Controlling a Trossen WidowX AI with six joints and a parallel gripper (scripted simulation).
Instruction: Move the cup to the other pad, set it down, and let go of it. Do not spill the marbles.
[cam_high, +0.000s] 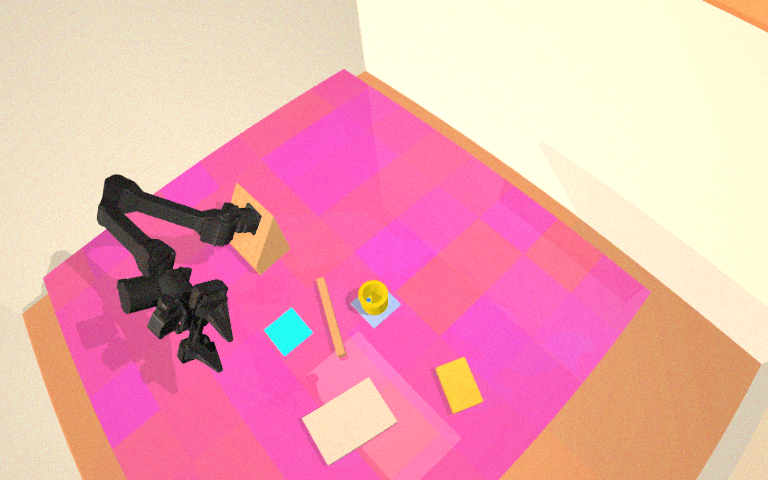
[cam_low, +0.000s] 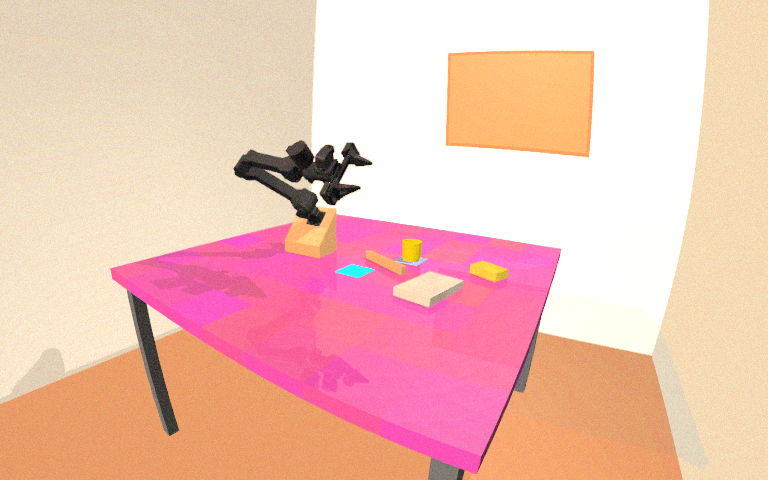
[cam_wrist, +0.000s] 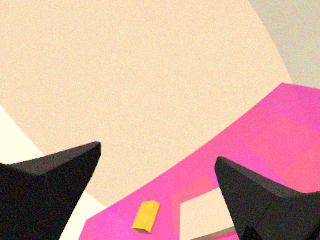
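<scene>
Right now the yellow cup is 320 mm to the left of my gripper tip and 290 mm below it. Also, from my gripper tip: wooden stick: 320 mm below, 210 mm to the left, 50 mm behind; then cyan pad: 330 mm below, 110 mm to the left, 100 mm behind; then beige slab: 310 mm below, 170 mm ahead, 70 mm to the left.
</scene>
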